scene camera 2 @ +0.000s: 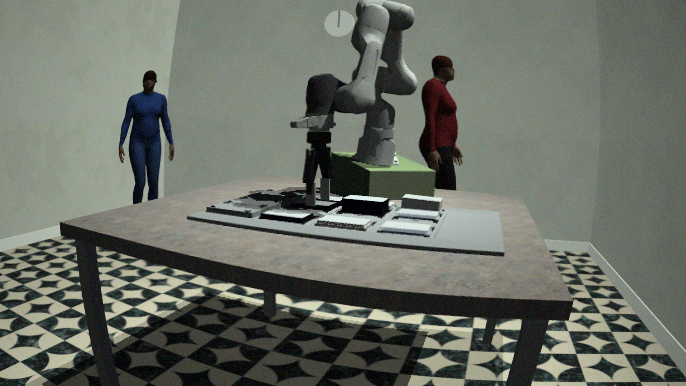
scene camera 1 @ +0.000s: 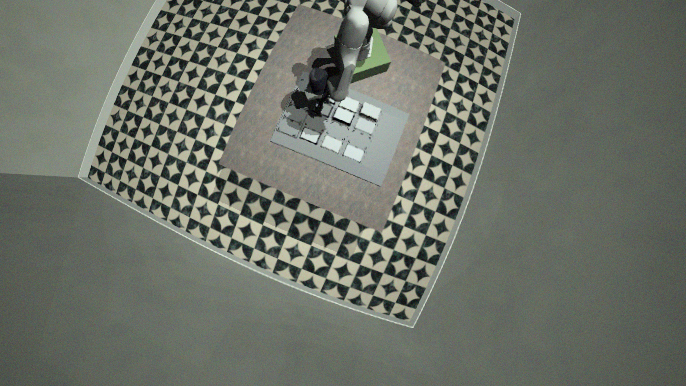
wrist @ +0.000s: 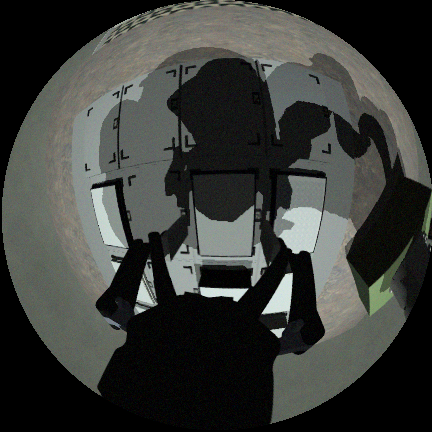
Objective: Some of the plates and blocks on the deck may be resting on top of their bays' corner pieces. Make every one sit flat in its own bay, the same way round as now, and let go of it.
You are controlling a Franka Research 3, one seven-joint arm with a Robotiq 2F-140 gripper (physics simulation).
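Note:
My gripper (scene camera 1: 318, 111) (scene camera 2: 318, 196) (wrist: 223, 227) is open and empty, with its fingers apart over a partly shadowed plate (wrist: 225, 237) in a middle bay of the grey deck (scene camera 1: 390, 145) (scene camera 2: 470, 232) (wrist: 85, 135). In the wrist view another plate (wrist: 302, 230) lies to the right, and a plate (wrist: 107, 215) (scene camera 1: 310, 134) (scene camera 2: 286, 216) to the left past an empty bay. A tall block (scene camera 1: 344, 116) (scene camera 2: 365, 205) (wrist: 225, 276) stands beside the gripper. White plates (scene camera 1: 332, 144) (scene camera 1: 354, 152) lie near the deck's front. Whether the shadowed plate rests on corner pieces is unclear.
Another tall block (scene camera 1: 371, 110) (scene camera 2: 422, 202) stands toward the back right, with a plate (scene camera 1: 366, 125) (scene camera 2: 417, 213) before it. The arm's green base (scene camera 1: 375, 62) (scene camera 2: 395, 175) (wrist: 382, 235) is behind the deck. The brown table (scene camera 1: 300, 170) (scene camera 2: 400, 272) surrounds the deck.

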